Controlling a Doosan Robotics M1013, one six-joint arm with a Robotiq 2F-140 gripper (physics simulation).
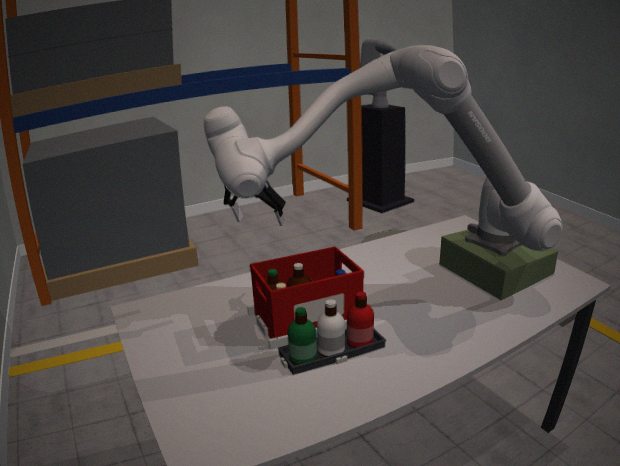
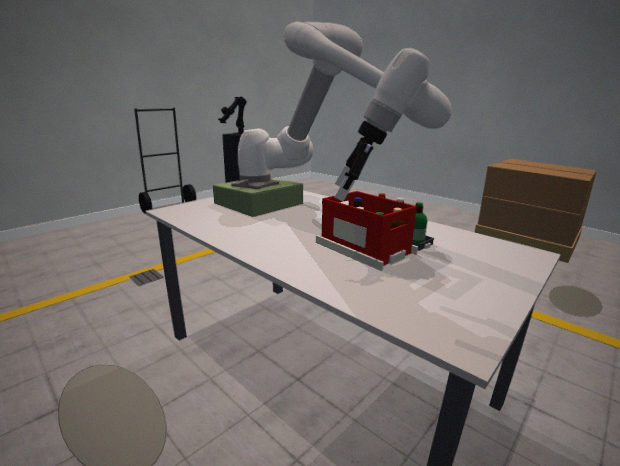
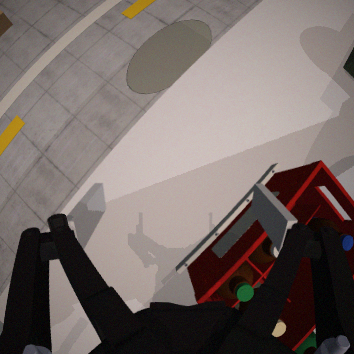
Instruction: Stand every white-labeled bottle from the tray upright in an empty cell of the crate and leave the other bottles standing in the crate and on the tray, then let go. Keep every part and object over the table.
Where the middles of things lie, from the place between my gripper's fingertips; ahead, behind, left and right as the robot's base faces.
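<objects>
My hand is 17 cm above the green-capped brown bottle (image 3: 238, 285), and it is also 7 cm short of it and 15 cm to the right of it. There is a red bottle (image 1: 360, 318) too, and from my hand it is 17 cm below, 2 cm behind and 42 cm to the left.
</objects>
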